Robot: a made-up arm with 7 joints. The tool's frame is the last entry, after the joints.
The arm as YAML. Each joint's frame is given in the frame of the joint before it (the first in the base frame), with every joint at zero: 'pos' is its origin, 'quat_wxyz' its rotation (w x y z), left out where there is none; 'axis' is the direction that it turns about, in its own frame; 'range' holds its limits. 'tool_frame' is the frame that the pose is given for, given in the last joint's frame.
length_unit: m
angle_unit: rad
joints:
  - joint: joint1
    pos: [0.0, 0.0, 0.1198]
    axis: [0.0, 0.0, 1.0]
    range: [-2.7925, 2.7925]
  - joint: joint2
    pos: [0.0, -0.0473, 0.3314]
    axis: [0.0, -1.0, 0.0]
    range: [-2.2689, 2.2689]
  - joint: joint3
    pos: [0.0, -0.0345, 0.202]
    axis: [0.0, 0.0, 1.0]
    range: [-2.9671, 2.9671]
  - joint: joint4
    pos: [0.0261, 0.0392, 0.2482]
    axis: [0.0, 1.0, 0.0]
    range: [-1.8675, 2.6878]
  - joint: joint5
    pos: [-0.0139, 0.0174, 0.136]
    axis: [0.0, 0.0, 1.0]
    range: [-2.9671, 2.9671]
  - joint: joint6
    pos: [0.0, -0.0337, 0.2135]
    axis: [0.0, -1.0, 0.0]
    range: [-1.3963, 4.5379]
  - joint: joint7
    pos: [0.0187, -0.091, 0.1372]
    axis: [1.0, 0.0, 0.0]
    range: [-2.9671, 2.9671]
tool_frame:
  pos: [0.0, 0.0, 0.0]
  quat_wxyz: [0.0, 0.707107, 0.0, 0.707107]
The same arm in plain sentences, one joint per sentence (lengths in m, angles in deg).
The arm has seven revolute joints in a row. What follows holds with every joint at zero, and every direction is one of the base frame's.
Joint 1 lies 0.1198 m along +z from the base frame's origin and turns about +z, from -160.00 to 160.00 deg.
Joint 2 lies 0.0473 m along -y and 0.3314 m along +z from joint 1 and turns about -y, from -130.00 to 130.00 deg.
Joint 3 lies 0.0345 m along -y and 0.2020 m along +z from joint 2 and turns about +z, from -170.00 to 170.00 deg.
Joint 4 lies 0.0261 m along +x and 0.0392 m along +y and 0.2482 m along +z from joint 3 and turns about +y, from -107.00 to 154.00 deg.
Joint 5 lies 0.0139 m along -x and 0.0174 m along +y and 0.1360 m along +z from joint 4 and turns about +z, from -170.00 to 170.00 deg.
Joint 6 lies 0.0337 m along -y and 0.2135 m along +z from joint 5 and turns about -y, from -80.00 to 260.00 deg.
Joint 7 lies 0.0187 m along +x and 0.0910 m along -y and 0.1372 m along +z from joint 6 and turns about +x, from -170.00 to 170.00 deg.
The tool frame, which is the frame that the pose is given for, lies at the same point as joint 7; its axes are the base frame's turned by roll 180.00, pitch -90.00 and yaw 0.00 deg (as in URDF: about the fixed x, then y, then z).

